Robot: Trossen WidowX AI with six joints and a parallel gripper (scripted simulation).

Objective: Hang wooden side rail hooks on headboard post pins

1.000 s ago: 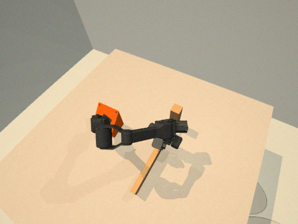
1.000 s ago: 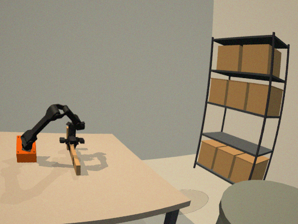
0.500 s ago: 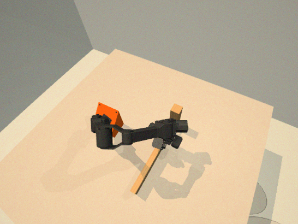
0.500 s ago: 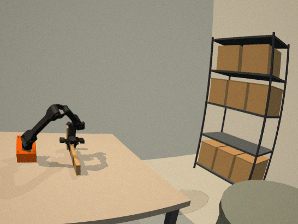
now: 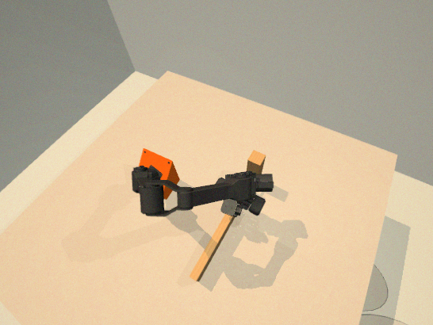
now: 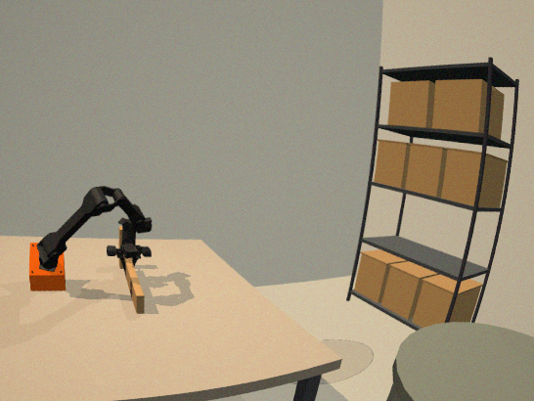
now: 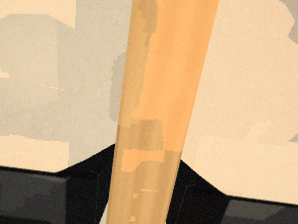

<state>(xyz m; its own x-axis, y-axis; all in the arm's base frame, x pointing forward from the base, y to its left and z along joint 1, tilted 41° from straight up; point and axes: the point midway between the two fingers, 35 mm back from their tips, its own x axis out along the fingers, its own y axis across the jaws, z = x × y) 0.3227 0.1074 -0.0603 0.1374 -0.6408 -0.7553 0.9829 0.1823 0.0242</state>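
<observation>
The headboard post is 140 mm to the left of my gripper tip, 40 mm above it and 20 mm behind it.
</observation>
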